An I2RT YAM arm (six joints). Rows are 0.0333 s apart.
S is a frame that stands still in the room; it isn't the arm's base.
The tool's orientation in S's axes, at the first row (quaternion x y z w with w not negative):
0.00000 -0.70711 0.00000 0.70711
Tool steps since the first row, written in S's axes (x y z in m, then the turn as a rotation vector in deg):
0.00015 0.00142 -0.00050 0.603 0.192 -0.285
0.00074 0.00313 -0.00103 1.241 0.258 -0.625
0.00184 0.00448 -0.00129 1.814 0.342 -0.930
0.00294 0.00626 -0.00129 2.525 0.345 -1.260
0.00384 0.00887 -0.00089 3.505 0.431 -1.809
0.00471 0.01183 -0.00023 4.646 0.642 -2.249
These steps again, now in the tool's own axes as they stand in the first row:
-0.00050 0.00142 -0.00015 -0.285 0.192 -0.603
-0.00103 0.00313 -0.00074 -0.625 0.258 -1.241
-0.00129 0.00448 -0.00184 -0.930 0.342 -1.814
-0.00129 0.00626 -0.00294 -1.260 0.345 -2.525
-0.00089 0.00887 -0.00384 -1.809 0.431 -3.505
-0.00023 0.01183 -0.00471 -2.249 0.642 -4.646

